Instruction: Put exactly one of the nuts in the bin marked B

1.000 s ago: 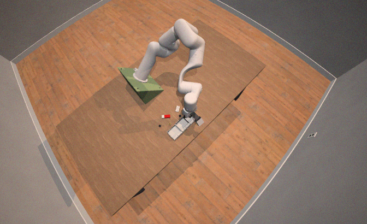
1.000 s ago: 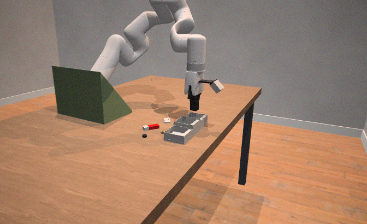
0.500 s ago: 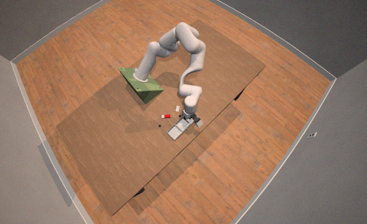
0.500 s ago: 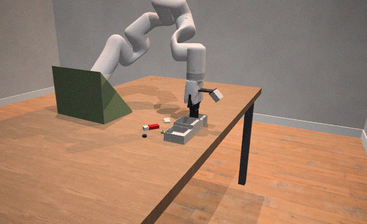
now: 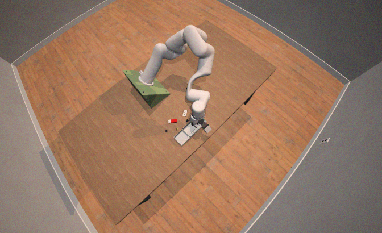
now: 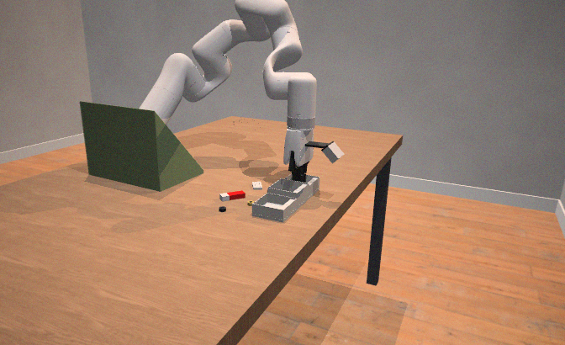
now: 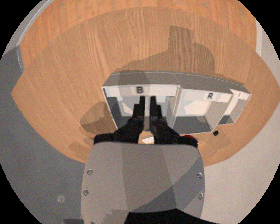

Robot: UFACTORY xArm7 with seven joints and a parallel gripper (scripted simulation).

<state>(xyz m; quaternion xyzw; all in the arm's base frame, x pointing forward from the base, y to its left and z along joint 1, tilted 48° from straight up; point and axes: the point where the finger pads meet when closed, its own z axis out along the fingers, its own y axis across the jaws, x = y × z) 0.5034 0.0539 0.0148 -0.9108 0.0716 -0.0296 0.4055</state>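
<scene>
My gripper is now 13 cm past the white die, 1 cm to the left of it and 3 cm above it. Round my hand: yellow nut (8 cm behind, 14 cm to the right, 3 cm below).
</scene>
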